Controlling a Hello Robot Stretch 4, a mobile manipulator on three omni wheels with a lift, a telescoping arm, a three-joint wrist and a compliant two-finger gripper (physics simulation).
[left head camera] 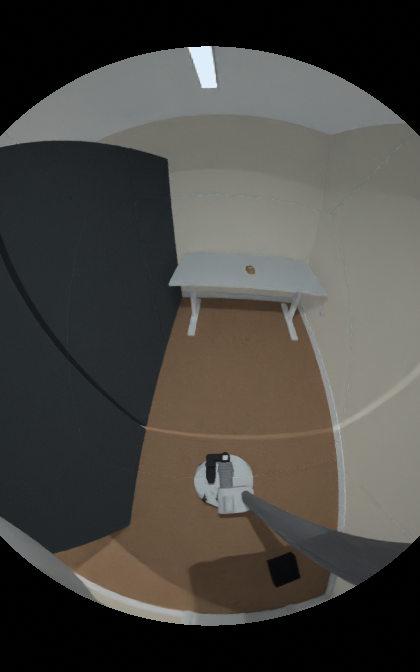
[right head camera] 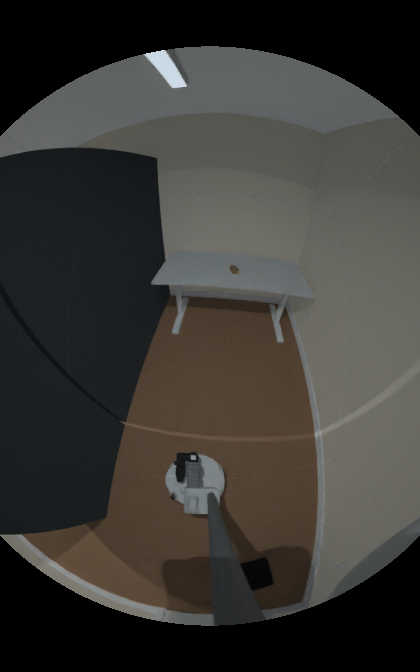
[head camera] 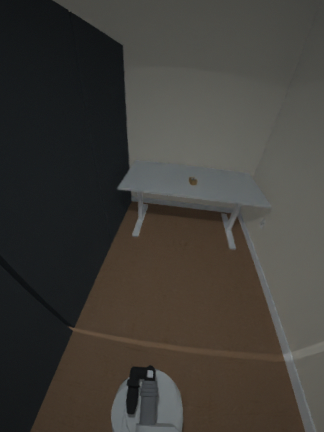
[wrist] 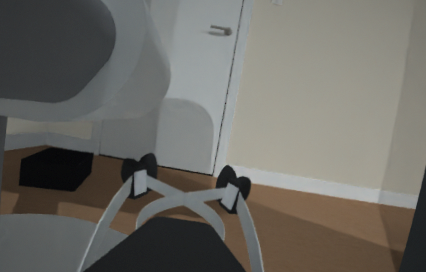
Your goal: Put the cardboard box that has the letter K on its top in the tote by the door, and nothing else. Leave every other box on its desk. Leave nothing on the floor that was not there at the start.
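Frame: origin at the robot's base, x ahead, y left, z up, level; centimetres.
Where they show: gripper, fingertip midpoint: point(wrist: 187, 174).
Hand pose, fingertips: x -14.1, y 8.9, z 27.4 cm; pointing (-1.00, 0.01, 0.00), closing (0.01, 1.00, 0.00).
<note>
Things, the pixels of their centre, and the offset from my fingertips. Level surfaces: height alone.
- small brown cardboard box, body centre: point(head camera: 192, 181) dx +182.2, dy -43.7, dz +44.4 cm
- white desk, its level: dz +41.9 cm
- black tote, body centre: point(wrist: 61, 166) dx -82.7, dy -52.9, dz -25.1 cm
- Brown floor, its level: dz -30.2 cm
A small brown cardboard box point(head camera: 193, 181) point(left head camera: 250, 270) point(right head camera: 234, 270) sits near the middle of a white desk point(head camera: 230, 187) point(left head camera: 210, 272) point(right head camera: 195, 272) at the far wall. It is too small to read any letter on its top. A black tote point(left head camera: 284, 569) point(right head camera: 258, 573) point(wrist: 55, 169) stands on the floor; in the wrist view it is at the left, near a white door point(wrist: 192, 90). My gripper point(wrist: 187, 174) is open, with its fingertips apart and nothing between them, over the robot's base side and far from the desk and box.
A tall dark partition point(head camera: 60, 150) point(left head camera: 85, 300) point(right head camera: 70, 300) runs along the left side. A wall with a white baseboard point(head camera: 272, 310) point(left head camera: 327, 380) point(right head camera: 311, 380) runs along the right. Brown floor point(head camera: 175, 290) lies between them, up to the desk's legs.
</note>
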